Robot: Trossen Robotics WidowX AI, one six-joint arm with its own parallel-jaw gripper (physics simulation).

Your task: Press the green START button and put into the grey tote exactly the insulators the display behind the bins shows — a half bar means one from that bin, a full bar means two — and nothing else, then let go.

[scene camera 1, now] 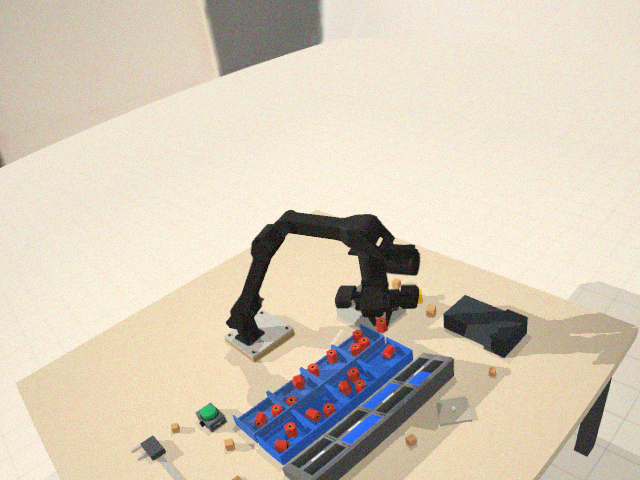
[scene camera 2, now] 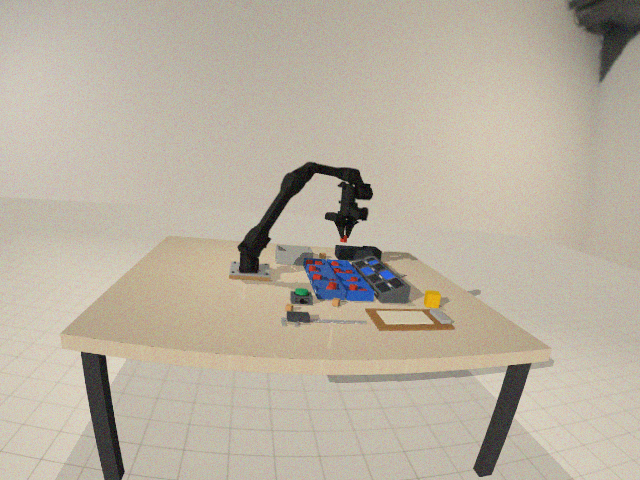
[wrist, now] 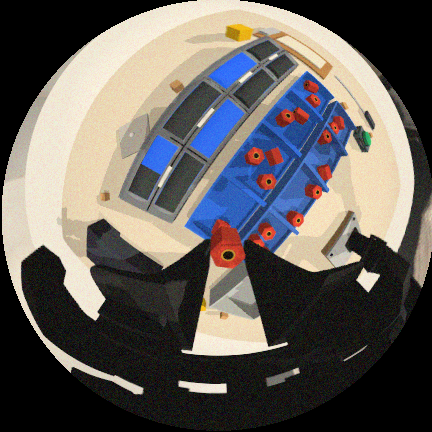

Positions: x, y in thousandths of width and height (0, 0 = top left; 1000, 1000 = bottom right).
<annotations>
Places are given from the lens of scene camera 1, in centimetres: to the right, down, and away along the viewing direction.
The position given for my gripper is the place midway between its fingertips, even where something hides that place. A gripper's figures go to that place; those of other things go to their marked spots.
my gripper (scene camera 1: 596, 678): 14, 20, 126
grey plate (scene camera 1: 698, 866): 28, 39, 114
black box (scene camera 1: 780, 691): 44, 23, 128
display (scene camera 1: 552, 947): 7, 44, 106
The marked spots on the display and the black box are 49 cm apart.
</annotations>
